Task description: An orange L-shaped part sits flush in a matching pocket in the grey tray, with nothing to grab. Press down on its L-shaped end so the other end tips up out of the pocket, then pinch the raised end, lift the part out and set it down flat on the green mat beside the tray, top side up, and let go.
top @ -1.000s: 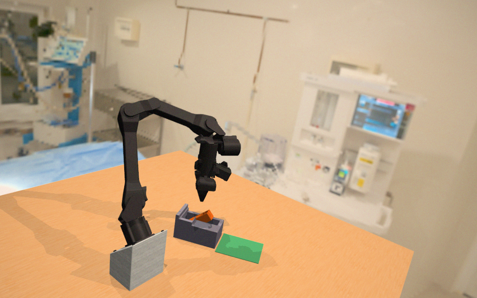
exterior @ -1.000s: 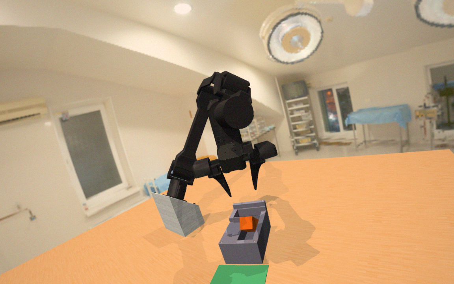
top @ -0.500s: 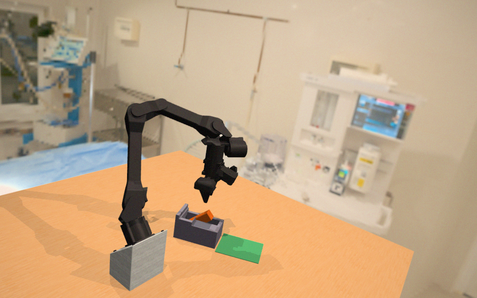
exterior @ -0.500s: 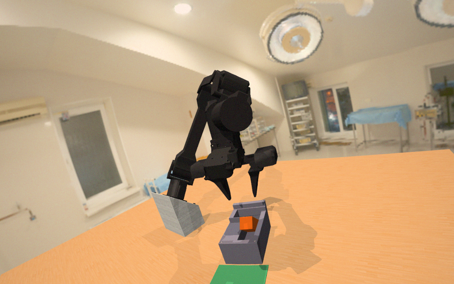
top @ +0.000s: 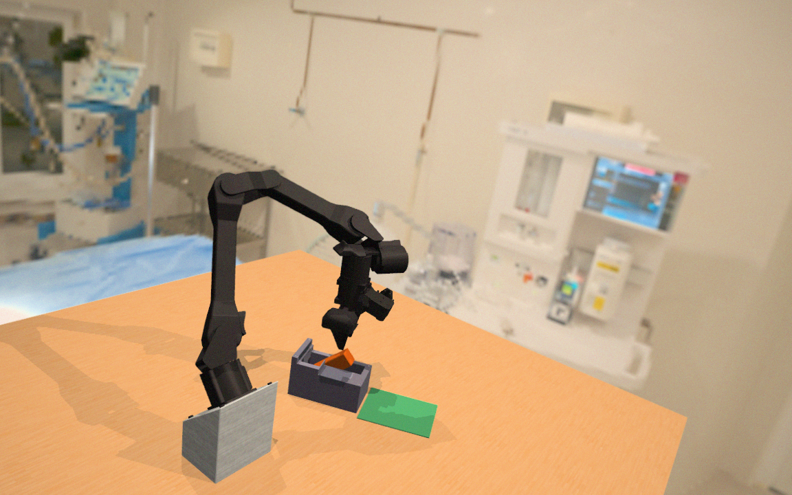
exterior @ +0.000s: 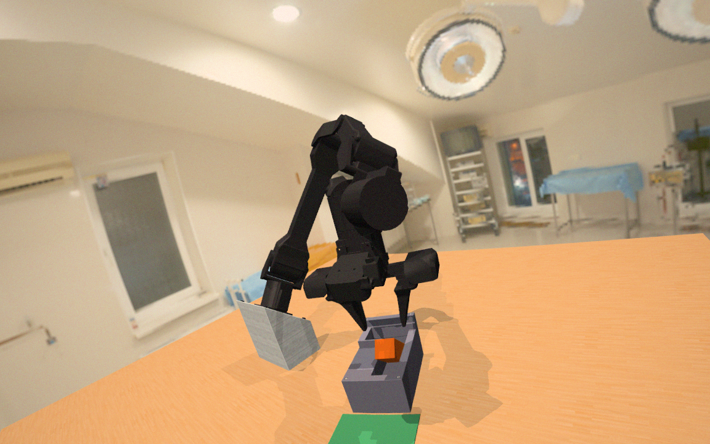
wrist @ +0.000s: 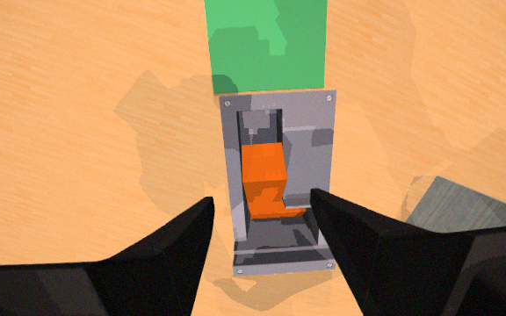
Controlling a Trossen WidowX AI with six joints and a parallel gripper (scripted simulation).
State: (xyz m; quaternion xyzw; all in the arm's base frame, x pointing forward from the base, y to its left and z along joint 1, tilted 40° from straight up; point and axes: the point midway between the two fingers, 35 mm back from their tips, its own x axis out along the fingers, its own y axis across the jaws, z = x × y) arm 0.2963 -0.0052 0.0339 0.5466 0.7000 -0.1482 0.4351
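Right now my gripper tip is 7 cm above the orange L-shaped part, 3 cm to the right of it and 3 cm past it. From my gripper tip the other things lie so: green mat (13 cm to the right, 13 cm below, 4 cm ahead).
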